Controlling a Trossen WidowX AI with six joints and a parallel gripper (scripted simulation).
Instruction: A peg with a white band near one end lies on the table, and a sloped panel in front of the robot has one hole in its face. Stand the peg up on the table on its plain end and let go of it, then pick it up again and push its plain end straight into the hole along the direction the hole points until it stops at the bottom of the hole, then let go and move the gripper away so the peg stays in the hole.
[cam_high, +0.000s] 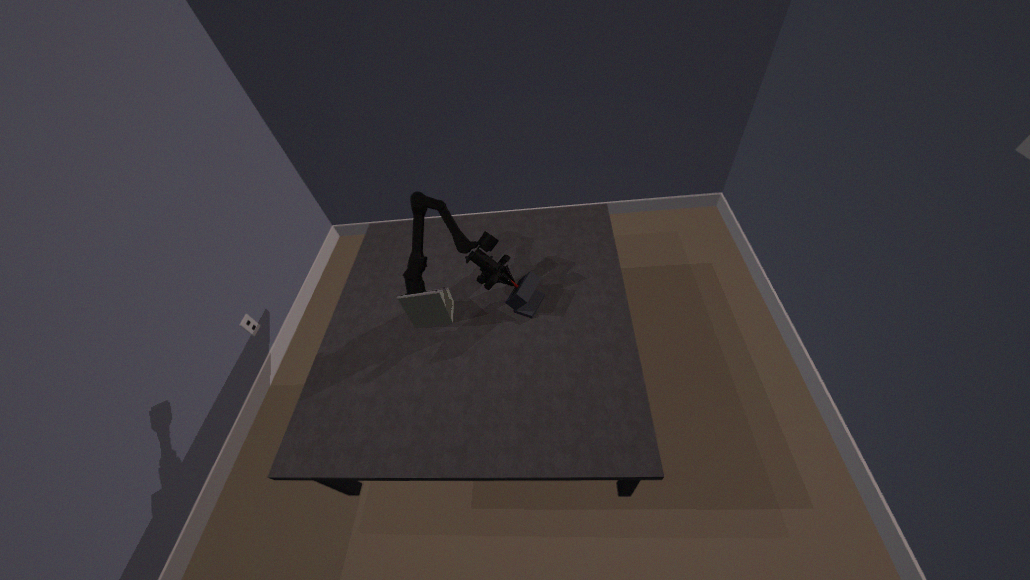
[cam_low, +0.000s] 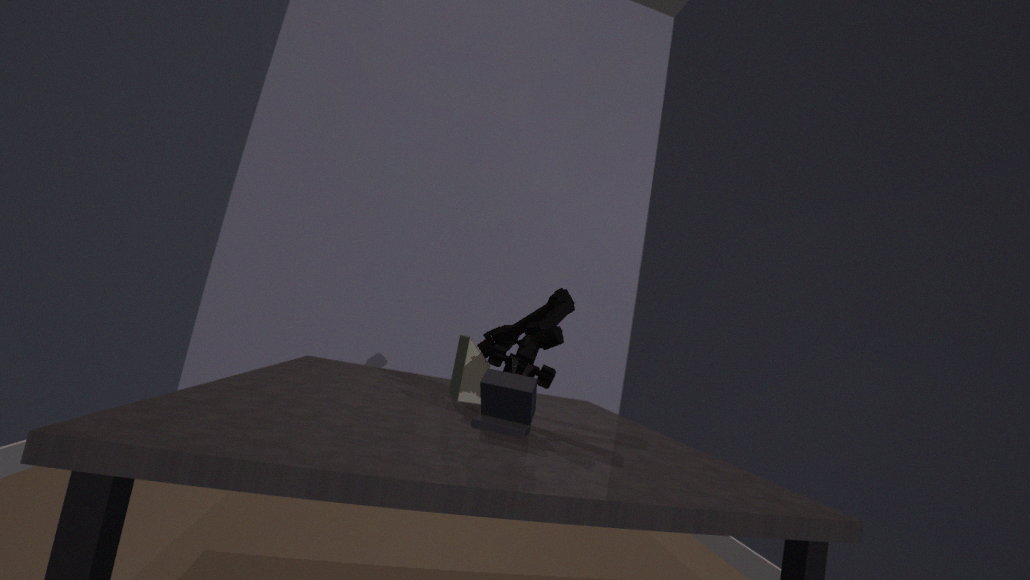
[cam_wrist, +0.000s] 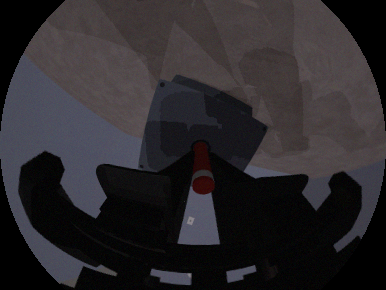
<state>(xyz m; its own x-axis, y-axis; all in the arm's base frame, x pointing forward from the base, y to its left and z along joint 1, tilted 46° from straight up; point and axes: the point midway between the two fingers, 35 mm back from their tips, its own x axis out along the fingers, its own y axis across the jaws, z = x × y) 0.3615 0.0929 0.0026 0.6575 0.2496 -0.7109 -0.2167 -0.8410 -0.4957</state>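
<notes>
Now: the red peg 1 cm behind my gripper tip, 1 cm to the left of it and 1 cm above it. From my gripper tip the other things lie so: panel 3 cm ahead, 2 cm to the right, 3 cm below.
</notes>
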